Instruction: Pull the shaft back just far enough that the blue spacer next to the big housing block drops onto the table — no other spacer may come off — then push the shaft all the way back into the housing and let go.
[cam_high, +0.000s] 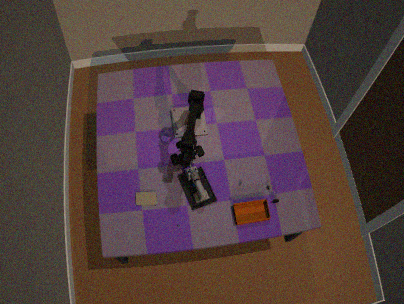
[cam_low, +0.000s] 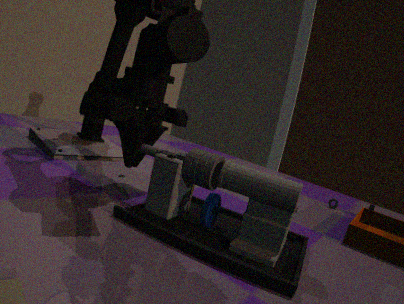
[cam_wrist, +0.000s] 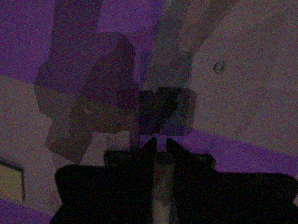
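Right now the shaft is 60 mm ahead of my gripper tip, 30 mm to the left of it and 30 mm above it. The rest, counted from my gripper tip: beige card (230 mm ahead, 220 mm to the right, 40 mm below); then orange tray (390 mm to the left, 270 mm ahead, 40 mm below); then blue spacer (130 mm ahead, 60 mm to the left, 20 mm below).
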